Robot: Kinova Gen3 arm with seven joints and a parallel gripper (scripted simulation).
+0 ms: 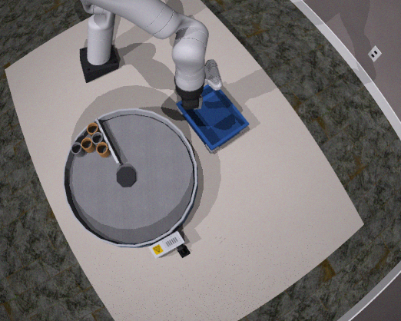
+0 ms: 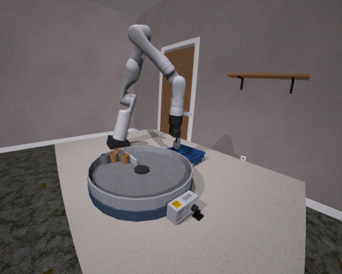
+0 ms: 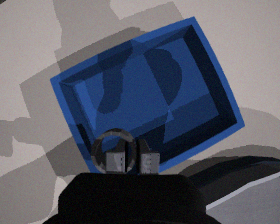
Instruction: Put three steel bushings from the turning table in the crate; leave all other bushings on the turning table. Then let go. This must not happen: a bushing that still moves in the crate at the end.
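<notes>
My gripper is now 70 mm above the blue crate, 40 mm short of it and 30 mm to the right of it. Round my hand: turning table (300 mm to the right, 60 mm ahead, 40 mm below).
</notes>
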